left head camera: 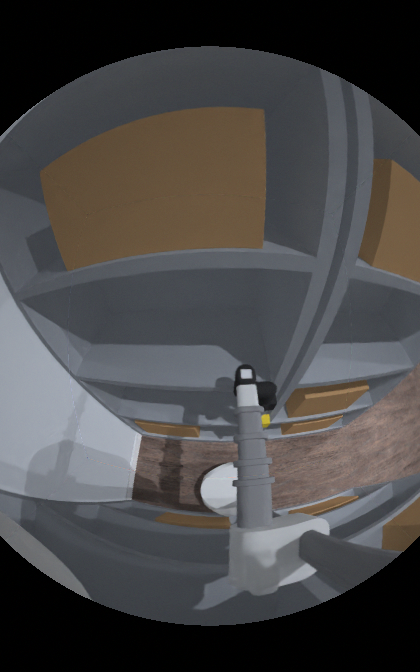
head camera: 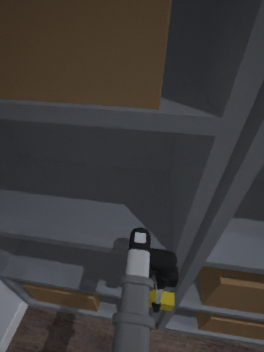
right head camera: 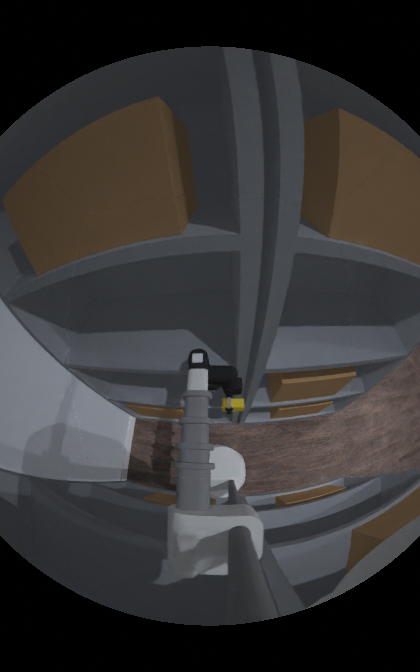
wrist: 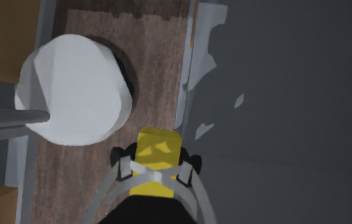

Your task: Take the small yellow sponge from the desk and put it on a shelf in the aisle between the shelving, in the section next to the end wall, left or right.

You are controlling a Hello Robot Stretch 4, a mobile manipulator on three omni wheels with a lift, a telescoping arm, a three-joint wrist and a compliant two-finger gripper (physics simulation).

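Places are measured from the robot's base along level axes (x ahead, y left, z up), in millimetres.
Where they show: gripper, between the fingertips: [head camera: 155,299] [wrist: 156,156].
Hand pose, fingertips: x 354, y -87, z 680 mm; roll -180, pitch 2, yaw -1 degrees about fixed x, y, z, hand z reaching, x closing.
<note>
Each offset is from my fingertips to the top centre of the thing. "pt": to the spot under its first point. Level surfaces: height alone.
The small yellow sponge @(dx -1, dy -20, dz +37 mm) [head camera: 167,301] [left head camera: 266,420] [right head camera: 236,404] [wrist: 158,150] is between the fingertips of my gripper [head camera: 156,297] [right head camera: 229,404] [wrist: 156,156], which is shut on it. The arm hides part of the gripper in the left head view. The sponge hangs over the aisle side of the shelving, close to the upright [head camera: 200,200] [left head camera: 334,200] [right head camera: 252,200] between two sections. The section left of this upright adjoins the end wall [left head camera: 45,425] [right head camera: 50,415]. Its middle shelf @(dz +284 mm) [head camera: 80,212] [left head camera: 150,357] [right head camera: 130,345] shows bare beyond the wrist.
A large brown box @(pt dx +66, dy +205, dz +822 mm) [head camera: 80,50] [left head camera: 165,190] [right head camera: 100,185] fills much of the shelf above. Lower shelves hold flatter-looking brown boxes [head camera: 65,296] [left head camera: 167,428]. My round white base [left head camera: 218,490] [right head camera: 227,472] [wrist: 75,90] stands on the aisle floor, with more shelving behind it.
</note>
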